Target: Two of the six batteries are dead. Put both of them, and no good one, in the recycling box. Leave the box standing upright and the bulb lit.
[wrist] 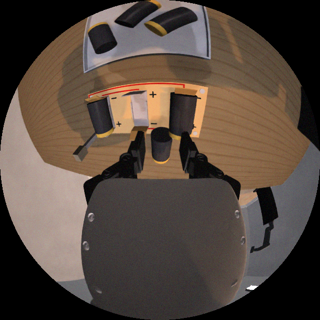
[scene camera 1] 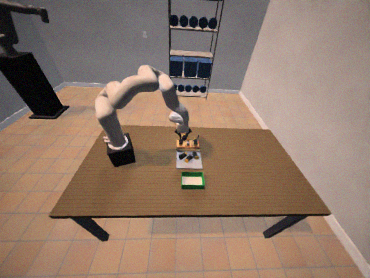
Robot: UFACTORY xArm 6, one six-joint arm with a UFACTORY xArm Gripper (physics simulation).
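My gripper is open, its fingers on either side of a black battery with a yellow lower end, beside the holder's near edge; I see no grip on it. The orange holder board bears a battery at the left and another battery at the right, with an empty slot between them. Three more batteries lie on the pale tray. The green box stands upright. I cannot make out a bulb or its light.
A small block on a lever sticks out near the holder's left corner in the wrist view. The pale tray lies between the holder and the green box on the wooden table. A shelf rack stands beyond the table.
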